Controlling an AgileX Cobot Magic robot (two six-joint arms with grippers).
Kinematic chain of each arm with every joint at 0, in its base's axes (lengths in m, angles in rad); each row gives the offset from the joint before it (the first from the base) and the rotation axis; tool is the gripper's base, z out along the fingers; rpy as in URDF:
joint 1: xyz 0 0 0.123 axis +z
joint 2: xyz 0 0 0 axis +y
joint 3: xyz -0.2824 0 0.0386 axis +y
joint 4: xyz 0.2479 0 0.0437 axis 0.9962 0 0.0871
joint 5: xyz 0 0 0 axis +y
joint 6: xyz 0.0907 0 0.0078 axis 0.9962 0 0.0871
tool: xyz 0 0 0 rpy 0 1.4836 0
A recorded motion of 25 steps. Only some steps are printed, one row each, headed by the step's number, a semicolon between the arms.
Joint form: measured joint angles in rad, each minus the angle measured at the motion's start. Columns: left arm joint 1, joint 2, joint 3, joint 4, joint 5, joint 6; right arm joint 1, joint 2, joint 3, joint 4, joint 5, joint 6.
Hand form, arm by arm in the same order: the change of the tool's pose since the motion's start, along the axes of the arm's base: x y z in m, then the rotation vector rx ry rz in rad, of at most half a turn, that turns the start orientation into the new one. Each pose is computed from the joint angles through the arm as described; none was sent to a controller.
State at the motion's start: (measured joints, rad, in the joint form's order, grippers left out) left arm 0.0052 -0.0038 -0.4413 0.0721 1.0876 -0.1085; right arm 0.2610 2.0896 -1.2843 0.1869 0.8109 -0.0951
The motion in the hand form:
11: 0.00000 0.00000 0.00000 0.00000 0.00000 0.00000; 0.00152 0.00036 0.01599 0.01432 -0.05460 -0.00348
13: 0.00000 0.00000 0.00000 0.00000 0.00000 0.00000; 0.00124 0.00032 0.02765 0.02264 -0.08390 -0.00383
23: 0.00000 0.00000 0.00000 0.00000 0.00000 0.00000; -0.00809 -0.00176 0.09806 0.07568 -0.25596 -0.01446
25: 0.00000 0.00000 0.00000 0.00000 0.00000 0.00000; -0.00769 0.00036 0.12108 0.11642 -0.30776 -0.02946
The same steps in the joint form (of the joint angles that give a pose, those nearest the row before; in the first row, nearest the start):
11: 0.0000 0.0000 0.0000 0.0000 0.0000 0.0000; 0.0000 -0.0416 0.0000 0.0020 -0.0151 0.0000
13: 0.0000 0.0000 0.0000 0.0000 0.0000 0.0000; 0.0000 -0.0720 0.0000 0.0026 -0.0151 0.0000
23: 0.0000 0.0000 0.0000 0.0000 0.0000 0.0000; 0.0000 -0.2572 -0.0012 0.0078 -0.0098 0.0088
25: 0.0000 0.0000 0.0000 0.0000 0.0000 0.0000; 0.0000 -0.2958 -0.0330 0.0360 -0.0002 0.0107

